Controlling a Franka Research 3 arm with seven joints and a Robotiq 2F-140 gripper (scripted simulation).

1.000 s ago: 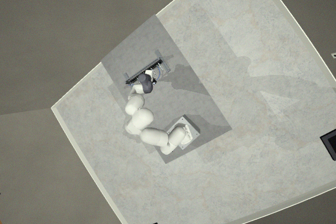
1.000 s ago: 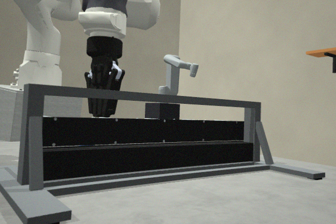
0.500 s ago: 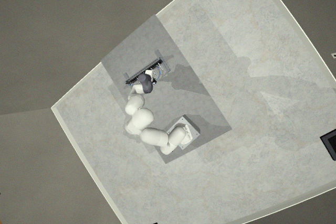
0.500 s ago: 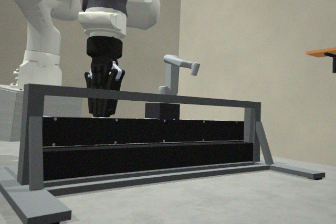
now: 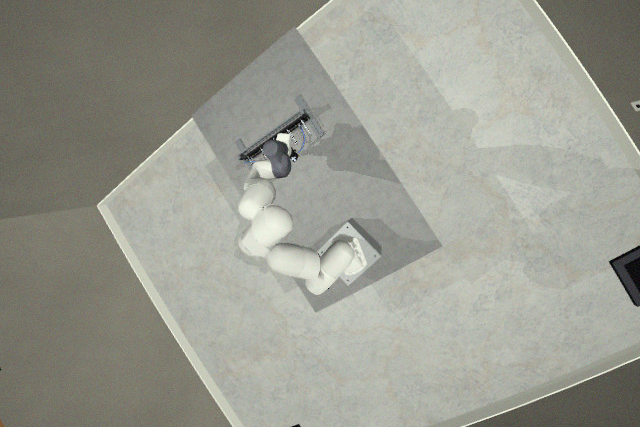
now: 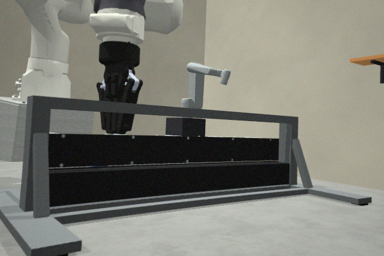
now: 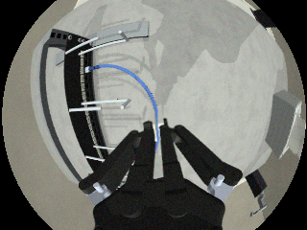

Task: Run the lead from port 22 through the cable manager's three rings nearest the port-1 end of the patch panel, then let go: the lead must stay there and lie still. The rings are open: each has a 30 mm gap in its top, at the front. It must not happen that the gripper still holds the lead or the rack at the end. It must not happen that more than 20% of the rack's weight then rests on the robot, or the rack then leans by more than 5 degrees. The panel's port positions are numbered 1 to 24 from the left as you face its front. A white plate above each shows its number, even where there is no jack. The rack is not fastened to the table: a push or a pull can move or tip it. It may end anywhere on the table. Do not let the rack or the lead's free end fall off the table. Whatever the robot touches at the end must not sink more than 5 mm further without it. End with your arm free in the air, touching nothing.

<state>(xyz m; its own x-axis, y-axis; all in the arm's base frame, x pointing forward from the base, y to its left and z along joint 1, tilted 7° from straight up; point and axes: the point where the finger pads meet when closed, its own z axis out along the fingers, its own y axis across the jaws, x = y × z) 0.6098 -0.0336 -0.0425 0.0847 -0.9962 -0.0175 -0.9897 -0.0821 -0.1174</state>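
My hand is 16 cm short of the rack, 6 cm to the right of it and 1 cm below it.
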